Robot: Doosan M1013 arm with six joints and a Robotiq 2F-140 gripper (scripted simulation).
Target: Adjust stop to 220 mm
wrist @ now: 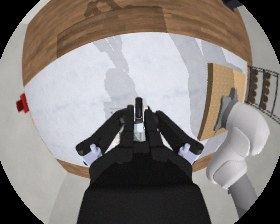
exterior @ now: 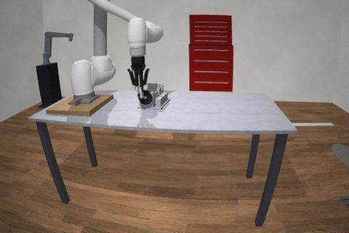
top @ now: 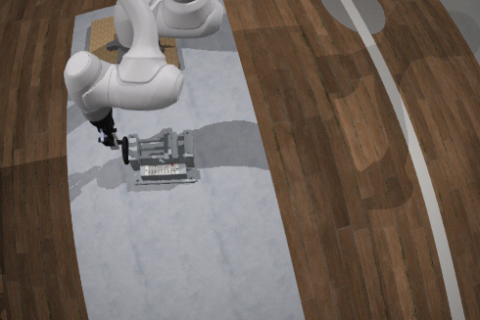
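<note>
Right now the black handwheel is 1 cm ahead of my hand, 2 cm to the left of it and 2 cm below it. Round my hand: grey stop fixture (5 cm ahead, 18 cm to the left, 3 cm below).
</note>
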